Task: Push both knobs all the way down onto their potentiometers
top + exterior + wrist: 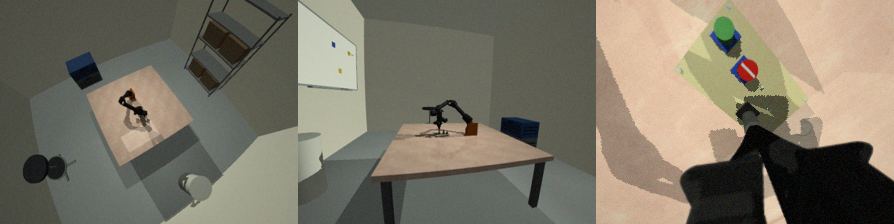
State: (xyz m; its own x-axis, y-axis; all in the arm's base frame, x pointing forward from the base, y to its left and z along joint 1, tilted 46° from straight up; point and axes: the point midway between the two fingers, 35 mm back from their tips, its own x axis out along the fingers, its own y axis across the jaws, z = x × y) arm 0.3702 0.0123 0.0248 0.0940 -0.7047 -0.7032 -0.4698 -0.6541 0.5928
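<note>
Right now the red knob is 50 mm behind my gripper tip, 30 mm to the left of it and 20 mm below it. Also, from my gripper tip: potentiometer 50 mm behind, 30 mm to the left, 30 mm below.
</note>
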